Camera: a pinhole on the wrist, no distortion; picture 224 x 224 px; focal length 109.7 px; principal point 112.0 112.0 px. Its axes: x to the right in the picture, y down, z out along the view. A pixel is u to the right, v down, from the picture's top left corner.
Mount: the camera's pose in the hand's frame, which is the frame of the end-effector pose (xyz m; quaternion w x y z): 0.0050 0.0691 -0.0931 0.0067 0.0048 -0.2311 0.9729
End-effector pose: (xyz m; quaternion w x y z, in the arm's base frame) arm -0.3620 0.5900 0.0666 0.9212 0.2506 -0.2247 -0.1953
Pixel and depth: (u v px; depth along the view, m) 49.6 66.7 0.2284
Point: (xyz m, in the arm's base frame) -0.3141 0.5075 0.2545
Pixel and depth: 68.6 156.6 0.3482
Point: -0.3759 0.2936 0.1113
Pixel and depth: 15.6 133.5 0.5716
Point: -0.2004 -0.0196 0.3453
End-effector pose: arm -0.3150 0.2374 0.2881 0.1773 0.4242 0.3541 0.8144
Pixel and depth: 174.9 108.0 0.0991
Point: -0.2870 0.1868 0.2789
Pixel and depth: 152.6 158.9 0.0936
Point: -0.3201 0.2141 0.2547
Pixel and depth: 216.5 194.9 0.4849
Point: 0.0925 0.3673 -0.2438
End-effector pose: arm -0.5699 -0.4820 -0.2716 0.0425 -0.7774 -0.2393 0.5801
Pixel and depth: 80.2 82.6 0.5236
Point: -0.9511 -0.4682 -0.5408
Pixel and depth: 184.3 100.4 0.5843
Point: -1.1185 -0.6194 -0.0436
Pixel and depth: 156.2 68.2 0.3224
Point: -0.8171 -0.6225 -0.2611
